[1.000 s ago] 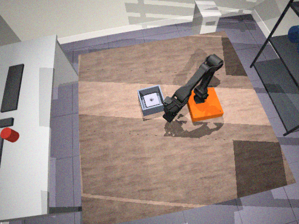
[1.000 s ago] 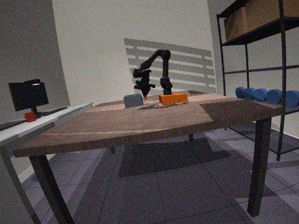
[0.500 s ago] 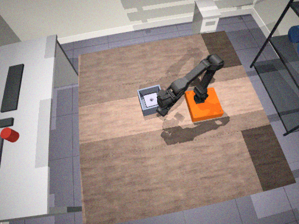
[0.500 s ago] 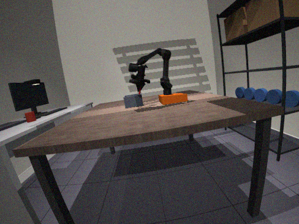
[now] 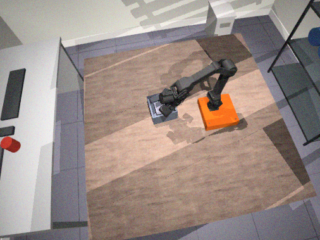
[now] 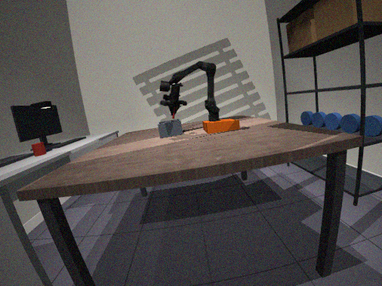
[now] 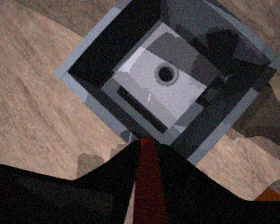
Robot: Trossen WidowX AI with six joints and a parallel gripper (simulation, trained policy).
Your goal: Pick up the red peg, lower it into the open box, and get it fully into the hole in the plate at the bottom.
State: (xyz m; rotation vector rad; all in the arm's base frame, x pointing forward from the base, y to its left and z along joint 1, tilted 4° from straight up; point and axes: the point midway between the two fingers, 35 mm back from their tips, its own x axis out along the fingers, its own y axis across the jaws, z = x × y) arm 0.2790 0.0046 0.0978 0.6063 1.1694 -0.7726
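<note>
Now: the pale plate 40 mm ahead of my gripper tip, 60 mm to the right of it and 90 mm below it. Round my gripper tip: red peg (10 mm behind, 10 mm to the left, 20 mm above); then grey box (40 mm ahead, 60 mm to the right, 110 mm below).
</note>
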